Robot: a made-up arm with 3 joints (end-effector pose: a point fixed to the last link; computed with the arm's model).
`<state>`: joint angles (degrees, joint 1 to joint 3).
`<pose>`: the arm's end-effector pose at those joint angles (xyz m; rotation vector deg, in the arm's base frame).
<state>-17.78 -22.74 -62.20</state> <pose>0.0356 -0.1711 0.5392 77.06 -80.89 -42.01</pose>
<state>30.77 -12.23 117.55</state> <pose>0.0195 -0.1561 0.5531 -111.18 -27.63 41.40</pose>
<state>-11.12 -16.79 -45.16</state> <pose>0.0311 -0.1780 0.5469 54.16 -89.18 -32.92</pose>
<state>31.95 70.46 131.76</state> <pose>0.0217 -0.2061 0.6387 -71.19 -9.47 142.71</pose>
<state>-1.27 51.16 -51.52</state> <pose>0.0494 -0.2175 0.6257 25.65 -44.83 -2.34</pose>
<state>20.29 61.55 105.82</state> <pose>0.0279 -0.2044 0.6328 -67.56 -28.50 121.21</pose>
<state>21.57 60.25 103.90</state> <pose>0.0258 -0.2038 0.6317 -67.49 -28.69 117.22</pose>
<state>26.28 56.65 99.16</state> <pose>0.0191 -0.2013 0.6287 -67.66 -28.32 105.71</pose>
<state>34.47 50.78 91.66</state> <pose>0.0088 -0.1955 0.6235 -68.23 -27.61 86.81</pose>
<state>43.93 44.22 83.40</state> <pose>-0.0007 -0.1867 0.6175 -69.26 -26.98 65.73</pose>
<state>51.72 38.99 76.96</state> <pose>-0.0065 -0.1783 0.6125 -70.47 -26.55 49.03</pose>
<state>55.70 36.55 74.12</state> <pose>-0.0086 -0.1738 0.6101 -71.26 -26.13 41.15</pose>
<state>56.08 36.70 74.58</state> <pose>-0.0088 -0.1735 0.6102 -71.43 -25.61 41.34</pose>
